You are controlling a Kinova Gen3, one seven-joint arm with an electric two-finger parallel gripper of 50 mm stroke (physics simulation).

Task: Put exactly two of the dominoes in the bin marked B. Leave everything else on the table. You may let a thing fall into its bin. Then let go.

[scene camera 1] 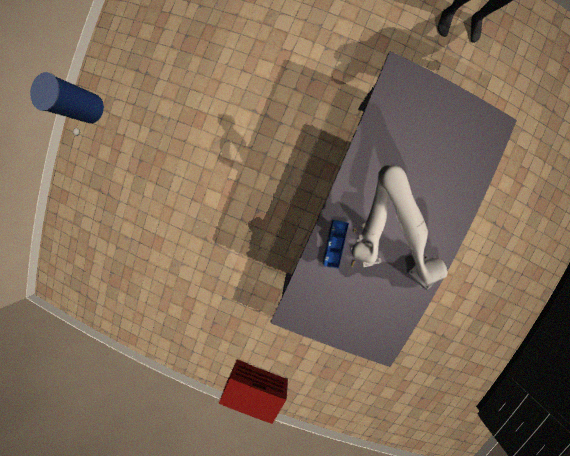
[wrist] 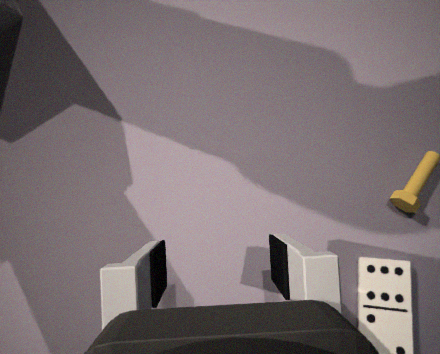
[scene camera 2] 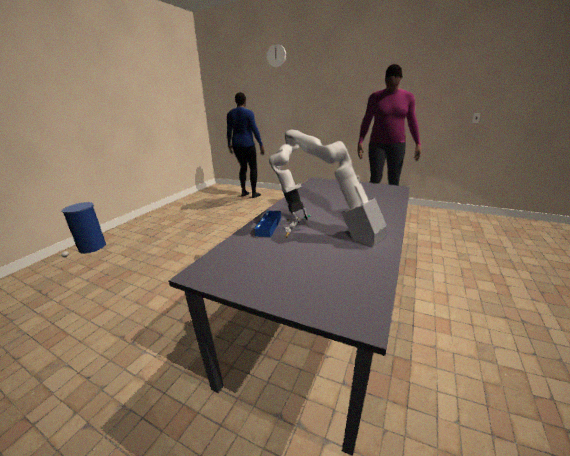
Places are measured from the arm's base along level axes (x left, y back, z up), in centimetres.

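Pixels of known places: gripper, fingertip midpoint: [wrist: 218, 260] [scene camera 2: 302, 221]; arm's base, origin of the base link: [scene camera 2: 358, 205].
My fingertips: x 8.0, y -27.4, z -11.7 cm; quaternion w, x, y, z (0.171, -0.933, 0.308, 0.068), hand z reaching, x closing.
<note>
For each thing: its middle in the pictures, then the offset to it from my fingertips. Level surfaces: height alone.
- white domino, body centre: [wrist: 384, 308] dy -6.6, dx +4.9, dz -4.2 cm
- blue three-compartment bin tray, body centre: [scene camera 1: 335, 244] [scene camera 2: 268, 222] dy -18.1, dx +6.6, dz -2.3 cm
- yellow bolt, body centre: [wrist: 418, 180] [scene camera 2: 287, 235] [scene camera 1: 352, 263] dy -2.9, dx +11.1, dz -4.0 cm
- small green thing, body centre: [scene camera 2: 307, 216] dy -6.0, dx -15.7, dz -4.1 cm
- grey table, its level: dz -4.6 cm
My gripper [wrist: 218, 260] [scene camera 2: 299, 218] is open and empty, low over the table; the arm hides it in scene camera 1. In the wrist view a white domino [wrist: 385, 285] with black dots lies flat to the right, outside the right finger, its lower end cut off by the frame. The blue three-compartment bin tray [scene camera 1: 343, 245] [scene camera 2: 262, 233] stands beside the gripper, towards the table's long edge. Its letters are too small to read, and bin B cannot be told. Small pale pieces by the fingers in scene camera 2 are too small to tell apart.
A yellow bolt [wrist: 420, 175] [scene camera 1: 353, 263] [scene camera 2: 287, 233] lies just beyond the domino. A small green thing [scene camera 2: 309, 216] shows by the fingers. The arm's base stands across the grey table [scene camera 1: 340, 315] [scene camera 2: 300, 280] from the tray. Two people stand beyond the table.
</note>
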